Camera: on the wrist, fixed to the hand. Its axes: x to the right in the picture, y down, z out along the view.
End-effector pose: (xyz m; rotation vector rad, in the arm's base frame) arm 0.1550 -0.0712 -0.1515 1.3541 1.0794 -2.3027
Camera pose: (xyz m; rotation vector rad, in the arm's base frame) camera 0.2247 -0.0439 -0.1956 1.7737 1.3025 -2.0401
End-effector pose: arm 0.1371 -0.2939 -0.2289 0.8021 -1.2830 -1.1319
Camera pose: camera 0.2198 -0.2956 -0.2021 0.9108 -0.9099 -1.0071
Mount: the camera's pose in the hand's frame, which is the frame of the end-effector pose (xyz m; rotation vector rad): 0.0036 0.0403 -0.0769 -0.0954 0.3648 -0.0303
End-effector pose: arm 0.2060 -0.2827 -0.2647 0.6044 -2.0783 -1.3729
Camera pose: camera 0.2529 -0.3215 -0.2027 0.7837 -1.7109 -1.2619
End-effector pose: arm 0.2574 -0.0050 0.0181 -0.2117 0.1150 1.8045
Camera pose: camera 0.2238 -0.0260 -0.0593 -0.6070 0.2821 1.7269
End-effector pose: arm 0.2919 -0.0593 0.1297 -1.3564 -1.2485 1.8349
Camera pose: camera 0.3663 -0.0459 0.0868 -1.6263 -1.1644 1.4384
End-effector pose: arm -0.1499 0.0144 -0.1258 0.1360 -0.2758 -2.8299
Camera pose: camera -0.1327 -0.0379 -0.1930 0.6300 -0.0579 -2.7708
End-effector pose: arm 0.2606 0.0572 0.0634 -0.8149 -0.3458 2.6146
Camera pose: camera 0.2916 0.0317 -0.0137 -1.2812 -0.3754 2.3712
